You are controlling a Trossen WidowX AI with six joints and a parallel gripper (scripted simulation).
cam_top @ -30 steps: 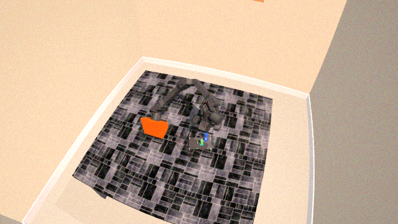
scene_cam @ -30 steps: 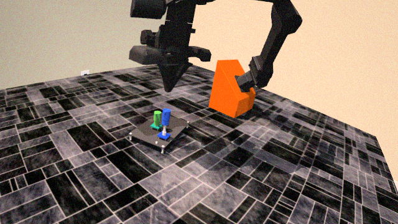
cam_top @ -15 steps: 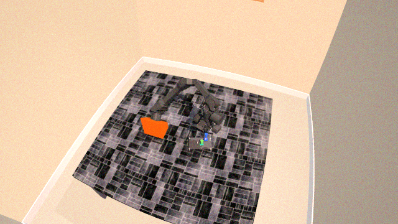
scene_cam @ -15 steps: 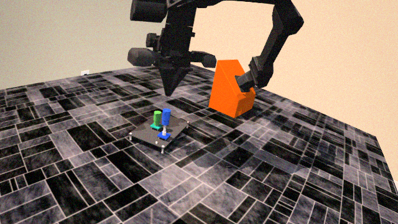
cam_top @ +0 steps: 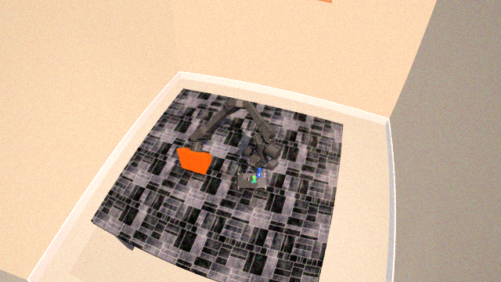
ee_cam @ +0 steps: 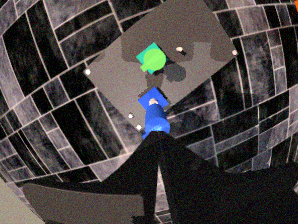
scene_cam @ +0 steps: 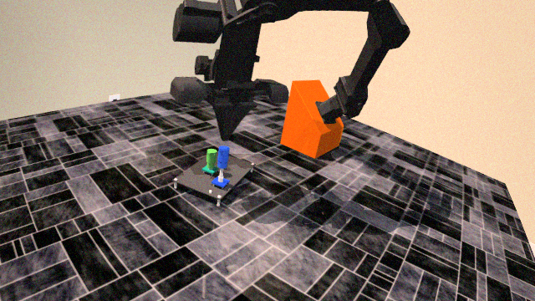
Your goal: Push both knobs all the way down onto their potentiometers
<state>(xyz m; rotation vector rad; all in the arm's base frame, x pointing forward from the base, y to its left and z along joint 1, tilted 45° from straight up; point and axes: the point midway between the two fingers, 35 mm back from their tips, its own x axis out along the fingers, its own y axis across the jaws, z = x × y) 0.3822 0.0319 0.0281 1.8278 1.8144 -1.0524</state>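
The blue knob is 30 mm below my gripper tip. Round my gripper tip: green knob (10 mm behind, 40 mm to the right, 60 mm below).
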